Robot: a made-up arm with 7 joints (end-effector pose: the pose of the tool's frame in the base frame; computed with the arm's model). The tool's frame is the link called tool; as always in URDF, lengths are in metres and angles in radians. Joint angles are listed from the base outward.
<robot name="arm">
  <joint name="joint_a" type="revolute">
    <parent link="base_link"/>
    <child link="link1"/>
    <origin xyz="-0.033 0.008 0.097" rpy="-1.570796 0 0"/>
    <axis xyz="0 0 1"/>
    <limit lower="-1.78" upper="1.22"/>
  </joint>
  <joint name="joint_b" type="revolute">
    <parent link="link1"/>
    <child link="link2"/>
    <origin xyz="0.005 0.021 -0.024" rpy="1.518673 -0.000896 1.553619"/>
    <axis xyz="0 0 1"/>
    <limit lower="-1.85" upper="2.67"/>
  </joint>
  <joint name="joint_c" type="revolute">
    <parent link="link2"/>
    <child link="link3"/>
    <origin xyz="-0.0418 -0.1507 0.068" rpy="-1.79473 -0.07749 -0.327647"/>
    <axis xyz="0 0 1"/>
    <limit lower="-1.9" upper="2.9"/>
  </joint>
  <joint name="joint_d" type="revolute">
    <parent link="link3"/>
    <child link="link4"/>
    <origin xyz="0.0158 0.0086 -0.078" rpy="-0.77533 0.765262 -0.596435"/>
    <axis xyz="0 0 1"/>
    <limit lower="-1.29" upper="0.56"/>
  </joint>
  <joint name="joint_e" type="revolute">
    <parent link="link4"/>
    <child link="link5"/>
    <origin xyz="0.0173 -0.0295 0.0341" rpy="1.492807 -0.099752 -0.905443"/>
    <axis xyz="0 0 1"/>
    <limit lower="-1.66" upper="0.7"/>
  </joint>
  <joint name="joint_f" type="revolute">
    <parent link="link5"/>
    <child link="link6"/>
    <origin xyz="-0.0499 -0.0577 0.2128" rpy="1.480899 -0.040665 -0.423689"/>
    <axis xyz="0 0 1"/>
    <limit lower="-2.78" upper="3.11"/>
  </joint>
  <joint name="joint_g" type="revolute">
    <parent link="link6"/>
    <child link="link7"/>
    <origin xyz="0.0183 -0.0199 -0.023" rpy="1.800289 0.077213 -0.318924"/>
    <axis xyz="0 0 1"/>
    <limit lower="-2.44" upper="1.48"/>
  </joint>
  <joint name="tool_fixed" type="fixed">
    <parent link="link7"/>
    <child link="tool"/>
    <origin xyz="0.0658 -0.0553 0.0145" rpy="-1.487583 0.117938 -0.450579"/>
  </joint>
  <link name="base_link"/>
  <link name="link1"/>
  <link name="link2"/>
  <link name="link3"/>
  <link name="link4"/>
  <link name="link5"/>
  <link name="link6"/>
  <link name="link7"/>
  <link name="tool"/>
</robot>
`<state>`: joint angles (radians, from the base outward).
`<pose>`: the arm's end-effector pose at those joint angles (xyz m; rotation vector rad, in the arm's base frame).
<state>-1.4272 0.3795 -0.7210 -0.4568 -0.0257 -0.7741 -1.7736</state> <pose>0.0189 -0.0629 0.0151 0.0237 0.2989 1.2423</pose>
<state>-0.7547 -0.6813 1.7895 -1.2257 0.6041 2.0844 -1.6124</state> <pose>-0.0468 0.0420 0.2841 -0.8146 1.9412 2.3290</pose>
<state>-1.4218 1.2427 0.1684 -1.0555 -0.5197 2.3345 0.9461</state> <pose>0.0001 -0.2121 -0.1024 0.6762 1.1748 -1.3533</pose>
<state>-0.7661 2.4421 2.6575 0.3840 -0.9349 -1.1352 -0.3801</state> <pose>0.0206 0.0523 -0.0215 0.2263 1.1279 0.2360</pose>
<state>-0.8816 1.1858 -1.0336 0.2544 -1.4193 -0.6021 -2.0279</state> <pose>0.0105 -0.0198 0.2019 1.1810 -1.0857 2.0053</pose>
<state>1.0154 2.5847 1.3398 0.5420 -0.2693 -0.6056 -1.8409</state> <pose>0.0298 0.0848 0.0833 -0.6641 -1.1640 -0.5214</pose>
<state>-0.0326 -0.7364 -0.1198 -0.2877 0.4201 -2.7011 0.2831</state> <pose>-0.1157 -0.0094 0.1801 -0.1801 -1.1141 -2.1476</pose>
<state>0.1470 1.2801 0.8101 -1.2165 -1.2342 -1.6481 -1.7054</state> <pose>-0.0761 -0.2286 0.1011 -1.8346 -0.5767 -0.7991</pose>
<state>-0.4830 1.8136 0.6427 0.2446 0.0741 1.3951 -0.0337</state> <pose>0.0959 0.0825 0.1741 1.1612 0.1674 2.2247</pose>
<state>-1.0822 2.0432 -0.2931 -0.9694 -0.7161 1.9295 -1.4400</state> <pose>0.0510 0.0069 -0.0180 -0.2336 -1.8138 0.5128</pose>
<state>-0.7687 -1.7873 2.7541 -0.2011 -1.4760 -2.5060 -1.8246</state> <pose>-0.0062 -0.0859 0.1665 0.4591 -2.4000 -0.7490</pose>
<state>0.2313 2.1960 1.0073 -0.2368 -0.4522 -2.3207 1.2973</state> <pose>-0.0405 -0.1358 -0.0245 -0.2550 1.6495 -1.1285</pose>
